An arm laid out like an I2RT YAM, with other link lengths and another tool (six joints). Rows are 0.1 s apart.
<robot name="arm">
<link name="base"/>
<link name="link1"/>
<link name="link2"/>
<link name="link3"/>
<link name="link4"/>
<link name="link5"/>
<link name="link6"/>
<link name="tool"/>
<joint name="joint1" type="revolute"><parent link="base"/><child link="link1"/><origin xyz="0 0 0.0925"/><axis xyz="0 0 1"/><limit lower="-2.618" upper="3.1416"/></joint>
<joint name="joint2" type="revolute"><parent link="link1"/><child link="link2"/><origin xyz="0.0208 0.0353 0.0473" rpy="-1.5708 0 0"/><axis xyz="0 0 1"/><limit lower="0" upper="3.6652"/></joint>
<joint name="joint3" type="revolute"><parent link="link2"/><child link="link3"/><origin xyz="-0.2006 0 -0.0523" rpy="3.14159 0 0"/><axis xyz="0 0 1"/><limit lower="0" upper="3.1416"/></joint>
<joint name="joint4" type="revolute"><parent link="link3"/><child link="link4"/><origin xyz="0.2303 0.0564 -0.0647"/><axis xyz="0 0 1"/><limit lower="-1.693" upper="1.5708"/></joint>
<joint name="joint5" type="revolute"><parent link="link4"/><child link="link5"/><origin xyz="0.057 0.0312 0.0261" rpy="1.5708 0 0"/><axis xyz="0 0 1"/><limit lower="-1.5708" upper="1.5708"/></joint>
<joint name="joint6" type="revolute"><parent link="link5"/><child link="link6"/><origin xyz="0.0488 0 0.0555" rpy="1.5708 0 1.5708"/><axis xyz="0 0 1"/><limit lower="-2.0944" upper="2.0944"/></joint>
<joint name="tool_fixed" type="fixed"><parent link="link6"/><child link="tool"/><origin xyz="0.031 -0.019 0.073" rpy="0 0.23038 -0.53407"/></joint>
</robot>
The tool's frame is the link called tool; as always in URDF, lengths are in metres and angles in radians.
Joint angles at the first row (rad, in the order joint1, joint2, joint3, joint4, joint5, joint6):
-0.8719, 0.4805, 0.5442, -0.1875, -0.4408, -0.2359
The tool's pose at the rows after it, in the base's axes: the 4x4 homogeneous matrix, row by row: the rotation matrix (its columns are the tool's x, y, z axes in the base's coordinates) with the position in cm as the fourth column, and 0 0 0 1 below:
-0.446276 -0.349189 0.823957 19.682; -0.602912 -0.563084 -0.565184 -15.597; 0.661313 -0.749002 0.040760 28.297; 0 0 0 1
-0.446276 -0.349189 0.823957 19.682; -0.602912 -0.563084 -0.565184 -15.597; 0.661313 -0.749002 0.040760 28.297; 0 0 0 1
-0.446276 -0.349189 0.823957 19.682; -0.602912 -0.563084 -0.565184 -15.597; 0.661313 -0.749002 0.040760 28.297; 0 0 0 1
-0.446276 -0.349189 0.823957 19.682; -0.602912 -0.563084 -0.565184 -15.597; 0.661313 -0.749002 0.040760 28.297; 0 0 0 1
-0.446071 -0.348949 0.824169 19.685; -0.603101 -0.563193 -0.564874 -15.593; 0.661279 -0.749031 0.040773 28.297; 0 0 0 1
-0.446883 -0.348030 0.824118 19.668; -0.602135 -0.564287 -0.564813 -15.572; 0.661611 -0.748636 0.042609 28.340; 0 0 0 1
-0.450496 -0.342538 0.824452 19.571; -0.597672 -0.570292 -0.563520 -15.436; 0.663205 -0.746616 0.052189 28.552; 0 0 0 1
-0.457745 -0.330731 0.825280 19.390; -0.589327 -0.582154 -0.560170 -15.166; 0.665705 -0.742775 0.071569 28.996; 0 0 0 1
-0.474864 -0.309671 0.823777 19.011; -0.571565 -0.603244 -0.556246 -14.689; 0.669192 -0.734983 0.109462 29.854; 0 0 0 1
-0.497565 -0.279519 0.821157 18.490; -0.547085 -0.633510 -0.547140 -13.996; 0.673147 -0.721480 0.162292 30.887; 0 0 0 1
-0.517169 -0.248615 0.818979 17.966; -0.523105 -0.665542 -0.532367 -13.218; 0.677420 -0.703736 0.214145 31.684; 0 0 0 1
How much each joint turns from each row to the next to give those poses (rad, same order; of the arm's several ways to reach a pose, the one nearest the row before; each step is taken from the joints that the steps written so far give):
0.0000, -0.0004, 0.0000, 0.0000, 0.0000, 0.0000
0.0000, 0.0000, 0.0000, 0.0000, 0.0000, 0.0000
0.0000, 0.0000, 0.0000, 0.0000, 0.0000, 0.0000
0.0000, 0.0000, 0.0000, 0.0000, 0.0000, 0.0000
0.0000, 0.0000, 0.0000, 0.0000, -0.0004, 0.0000
0.0001, -0.0019, 0.0000, 0.0000, 0.0000, 0.0000
-0.0001, -0.0115, -0.0008, -0.0008, -0.0011, 0.0000
0.0000, -0.0213, -0.0004, -0.0007, -0.0031, 0.0007
0.0001, -0.0393, 0.0000, 0.0008, -0.0018, 0.0031
-0.0001, -0.0557, -0.0061, 0.0065, -0.0047, 0.0034
0.0000, -0.0618, -0.0152, 0.0087, -0.0084, 0.0008

